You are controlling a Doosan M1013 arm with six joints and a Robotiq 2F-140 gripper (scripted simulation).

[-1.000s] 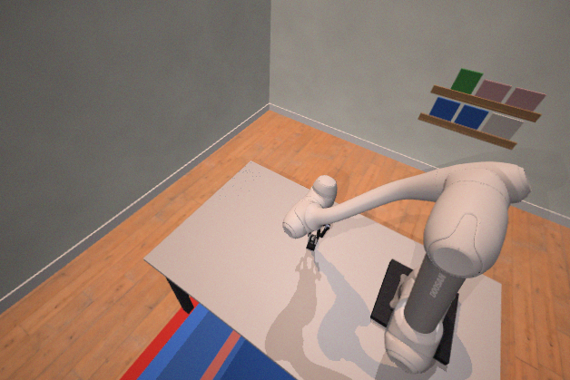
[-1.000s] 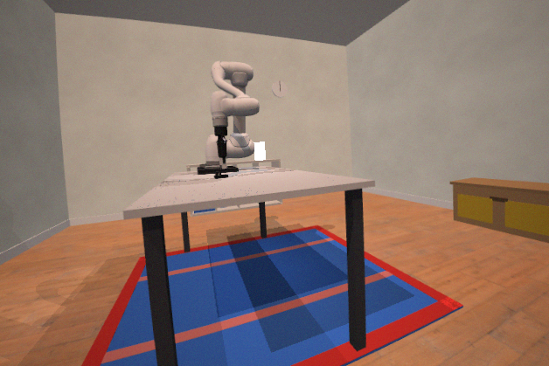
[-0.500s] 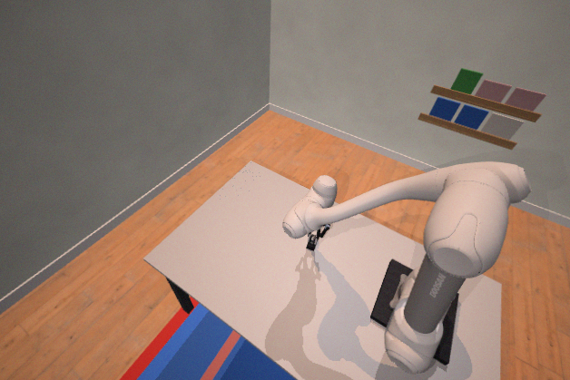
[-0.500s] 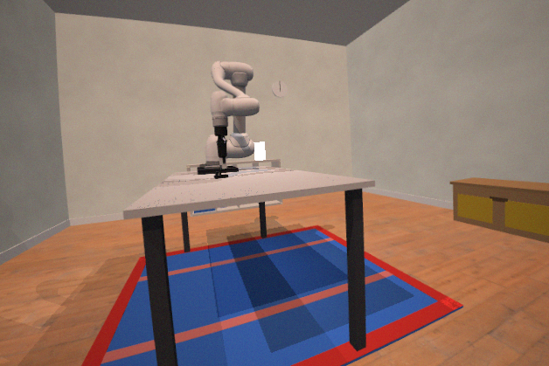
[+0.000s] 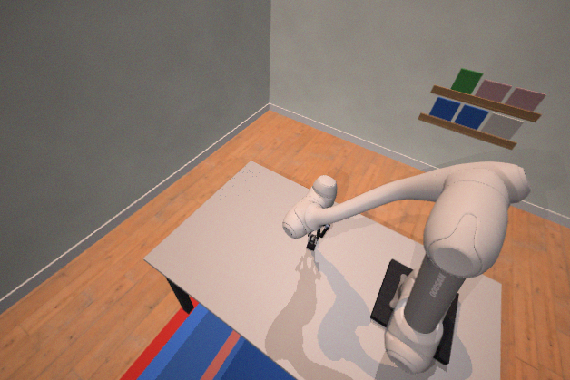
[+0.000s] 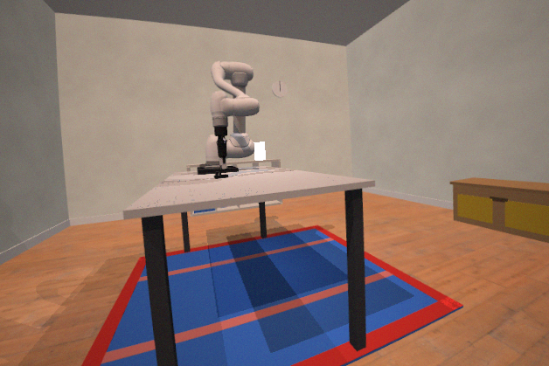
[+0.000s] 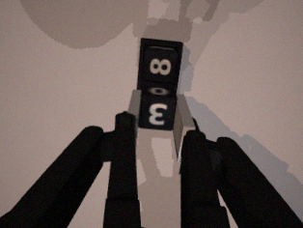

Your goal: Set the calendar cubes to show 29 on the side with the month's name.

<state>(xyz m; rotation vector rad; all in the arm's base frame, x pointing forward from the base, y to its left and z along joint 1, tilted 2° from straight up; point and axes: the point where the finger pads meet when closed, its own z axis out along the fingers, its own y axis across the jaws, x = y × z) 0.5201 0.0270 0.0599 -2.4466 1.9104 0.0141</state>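
Right now the black calendar tray is 2 cm to the right of my hand and 8 cm below it.
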